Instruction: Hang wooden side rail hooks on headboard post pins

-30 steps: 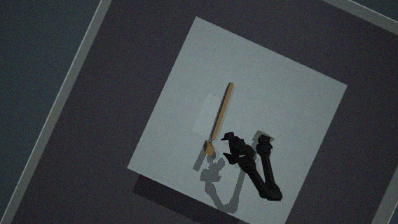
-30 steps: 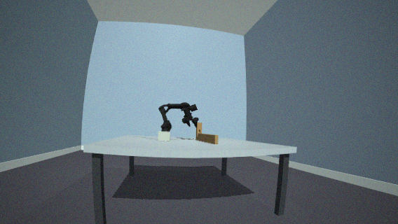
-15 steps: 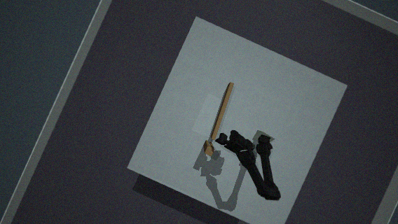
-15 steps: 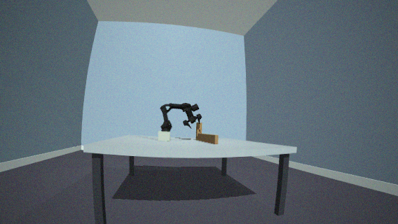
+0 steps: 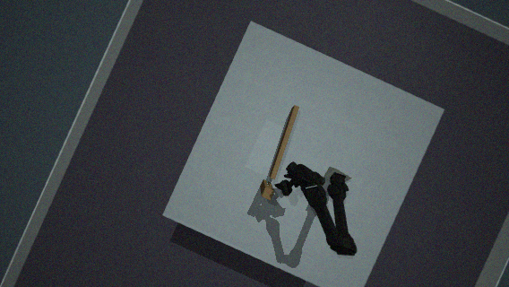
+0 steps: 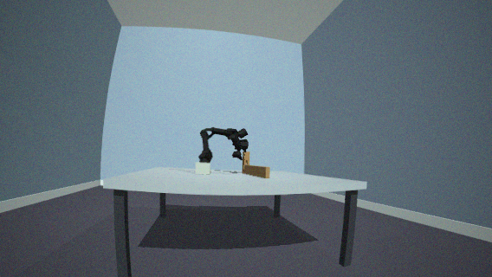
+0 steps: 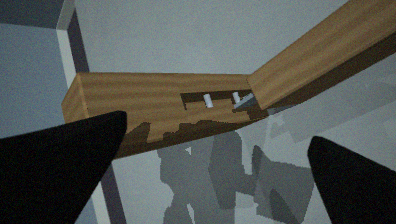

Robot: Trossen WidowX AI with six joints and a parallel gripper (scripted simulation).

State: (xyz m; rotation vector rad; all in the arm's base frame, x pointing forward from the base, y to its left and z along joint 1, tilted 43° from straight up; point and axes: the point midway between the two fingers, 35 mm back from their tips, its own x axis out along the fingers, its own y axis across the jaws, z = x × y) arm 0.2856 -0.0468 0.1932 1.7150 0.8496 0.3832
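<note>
Right now the headboard post is 7 cm to the left of my gripper tip, 5 cm below it and 4 cm ahead of it.
</note>
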